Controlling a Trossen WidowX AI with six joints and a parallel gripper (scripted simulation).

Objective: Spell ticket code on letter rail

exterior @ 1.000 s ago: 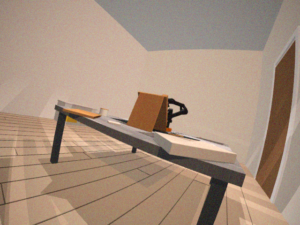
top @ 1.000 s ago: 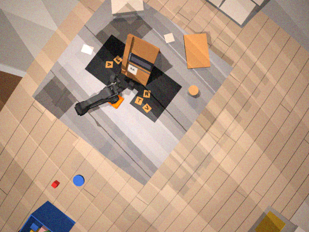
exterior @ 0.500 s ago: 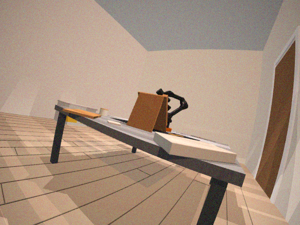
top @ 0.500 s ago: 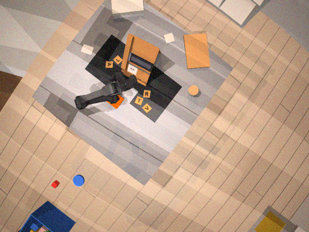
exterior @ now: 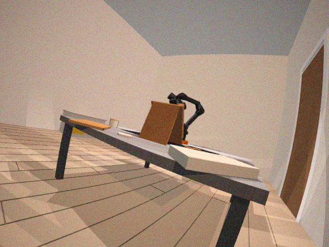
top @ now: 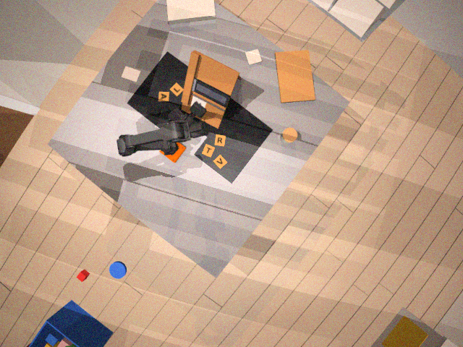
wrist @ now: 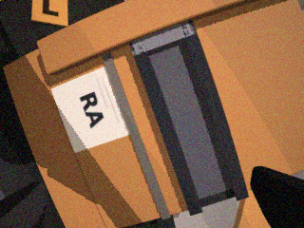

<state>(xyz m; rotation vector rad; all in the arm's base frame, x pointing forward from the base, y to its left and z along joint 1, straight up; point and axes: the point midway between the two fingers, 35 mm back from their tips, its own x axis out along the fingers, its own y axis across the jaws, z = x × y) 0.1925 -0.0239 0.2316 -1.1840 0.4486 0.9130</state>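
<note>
Now: gripper tip 23 cm above the orange tile and 15 cm to the left of it. The rest, counted from my gripper tip: white ticket 16 cm below, 6 cm to the left, 6 cm ahead; then black mat 24 cm below, 3 cm to the left, 1 cm behind; then small white block 49 cm ahead, 23 cm below, 4 cm to the left.
</note>
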